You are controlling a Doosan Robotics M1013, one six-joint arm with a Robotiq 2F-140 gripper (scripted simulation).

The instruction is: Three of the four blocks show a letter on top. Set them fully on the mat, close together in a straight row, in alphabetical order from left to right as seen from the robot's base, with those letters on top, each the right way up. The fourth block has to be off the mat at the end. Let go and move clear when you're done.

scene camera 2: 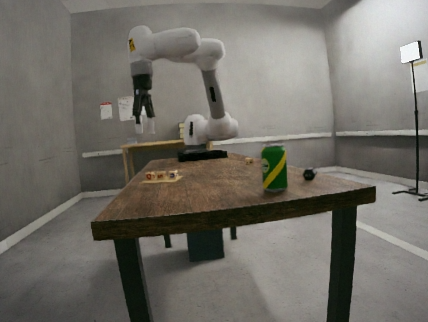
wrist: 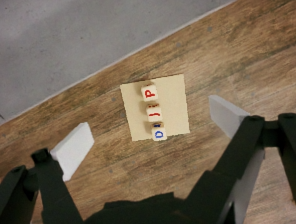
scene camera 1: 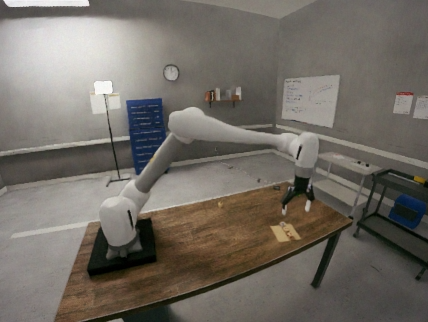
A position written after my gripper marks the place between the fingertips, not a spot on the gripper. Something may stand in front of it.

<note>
In view: my gripper (scene camera 2: 145,133).
My gripper also shows in the wrist view (wrist: 148,120).
</note>
